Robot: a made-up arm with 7 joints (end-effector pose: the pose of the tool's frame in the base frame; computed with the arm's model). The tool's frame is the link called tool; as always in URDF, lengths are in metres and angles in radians. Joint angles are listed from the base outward.
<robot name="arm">
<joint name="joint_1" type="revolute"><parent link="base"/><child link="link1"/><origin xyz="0 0 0.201" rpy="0 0 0"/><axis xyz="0 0 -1"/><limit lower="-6.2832" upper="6.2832"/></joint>
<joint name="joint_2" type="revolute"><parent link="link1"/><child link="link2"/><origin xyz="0 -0.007 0.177" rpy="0 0 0"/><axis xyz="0 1 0"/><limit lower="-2.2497" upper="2.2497"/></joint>
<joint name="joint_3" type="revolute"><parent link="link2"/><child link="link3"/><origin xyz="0 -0.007 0.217" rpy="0 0 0"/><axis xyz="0 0 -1"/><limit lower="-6.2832" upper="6.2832"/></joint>
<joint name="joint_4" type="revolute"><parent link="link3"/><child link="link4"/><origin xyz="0 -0.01 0.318" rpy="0 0 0"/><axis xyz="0 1 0"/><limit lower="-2.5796" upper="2.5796"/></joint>
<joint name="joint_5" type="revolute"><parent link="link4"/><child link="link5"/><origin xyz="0 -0.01 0.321" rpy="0 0 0"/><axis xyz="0 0 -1"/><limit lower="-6.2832" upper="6.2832"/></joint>
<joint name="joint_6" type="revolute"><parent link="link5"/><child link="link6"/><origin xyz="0 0 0.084" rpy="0 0 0"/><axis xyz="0 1 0"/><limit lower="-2.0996" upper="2.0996"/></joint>
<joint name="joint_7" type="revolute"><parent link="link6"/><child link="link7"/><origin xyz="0 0 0.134" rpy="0 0 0"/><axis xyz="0 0 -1"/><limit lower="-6.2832" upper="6.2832"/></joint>
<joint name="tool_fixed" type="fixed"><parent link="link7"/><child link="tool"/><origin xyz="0 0 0" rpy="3.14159 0 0"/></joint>
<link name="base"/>
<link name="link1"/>
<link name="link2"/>
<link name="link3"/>
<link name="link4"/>
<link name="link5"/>
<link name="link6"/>
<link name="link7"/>
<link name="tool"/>
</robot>
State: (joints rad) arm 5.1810 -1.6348 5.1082 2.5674 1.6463 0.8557 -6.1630
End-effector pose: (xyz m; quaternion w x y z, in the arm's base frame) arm -0.2343 -0.0371 0.5868 0.2179 0.7088 -0.6623 0.1076
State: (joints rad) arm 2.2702 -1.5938 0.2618 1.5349 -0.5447 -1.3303 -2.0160
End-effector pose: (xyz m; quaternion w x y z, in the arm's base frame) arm 0.2708 0.6488 0.7579 0.6762 0.7237 0.0450 -0.1302
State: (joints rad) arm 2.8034 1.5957 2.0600 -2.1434 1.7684 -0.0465 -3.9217
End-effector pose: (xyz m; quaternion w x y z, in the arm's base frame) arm -0.0951 -0.4499 0.1711 0.5674 -0.5308 -0.0800 0.6244
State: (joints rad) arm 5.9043 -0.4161 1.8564 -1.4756 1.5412 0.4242 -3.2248
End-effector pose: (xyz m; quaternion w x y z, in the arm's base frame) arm -0.3448 0.4122 0.9453 0.6276 0.7152 0.0740 0.2987
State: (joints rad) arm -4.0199 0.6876 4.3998 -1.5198 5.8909 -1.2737 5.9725
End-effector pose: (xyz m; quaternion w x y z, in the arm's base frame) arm -0.6024 -0.0674 0.5881 0.3236 0.0629 -0.1325 0.9348
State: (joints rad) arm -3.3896 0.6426 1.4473 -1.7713 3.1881 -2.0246 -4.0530
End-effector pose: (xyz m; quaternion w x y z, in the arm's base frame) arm -0.2005 -0.4050 0.8875 0.3312 0.1683 0.9284 0.0029
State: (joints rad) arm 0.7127 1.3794 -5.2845 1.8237 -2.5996 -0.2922 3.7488
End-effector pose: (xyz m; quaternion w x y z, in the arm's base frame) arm 0.0066 -0.6174 0.2112 0.0229 -0.4990 -0.1918 -0.8448
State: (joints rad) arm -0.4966 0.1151 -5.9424 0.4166 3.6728 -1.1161 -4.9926
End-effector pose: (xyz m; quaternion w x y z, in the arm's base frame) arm 0.3896 0.0010 1.2616 0.5673 -0.5770 -0.4143 0.4167
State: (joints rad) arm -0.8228 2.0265 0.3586 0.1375 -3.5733 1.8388 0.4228
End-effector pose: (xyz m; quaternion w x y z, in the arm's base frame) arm 0.6305 0.5909 0.0529 0.1416 0.1591 -0.9745 0.0712
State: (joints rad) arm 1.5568 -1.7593 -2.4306 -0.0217 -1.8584 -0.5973 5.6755
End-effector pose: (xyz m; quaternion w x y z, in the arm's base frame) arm 0.0480 1.0431 0.2326 0.2241 -0.1284 -0.7252 0.6383
